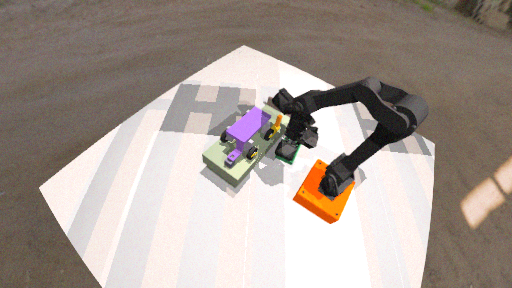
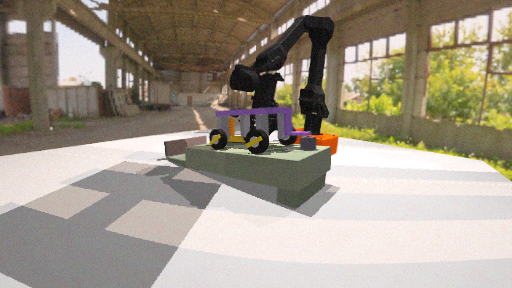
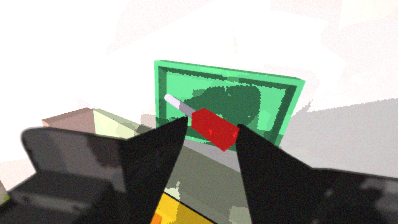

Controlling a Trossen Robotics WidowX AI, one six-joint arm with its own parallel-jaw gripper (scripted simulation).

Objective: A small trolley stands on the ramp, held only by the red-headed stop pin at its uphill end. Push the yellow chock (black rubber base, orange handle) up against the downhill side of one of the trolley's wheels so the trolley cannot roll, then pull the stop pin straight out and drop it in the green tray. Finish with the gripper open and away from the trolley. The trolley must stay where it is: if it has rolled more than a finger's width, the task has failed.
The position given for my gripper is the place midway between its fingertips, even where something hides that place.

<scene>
In view: my gripper (image 1: 289,144), a red-headed stop pin (image 3: 223,134), a purple trolley (image 1: 254,119), a grey-green ramp (image 1: 214,157) and a low brown slab (image 3: 82,120).
My gripper is seen too in image 3 (image 3: 211,125). Image 3 misses the purple trolley: it is out of frame.
</scene>
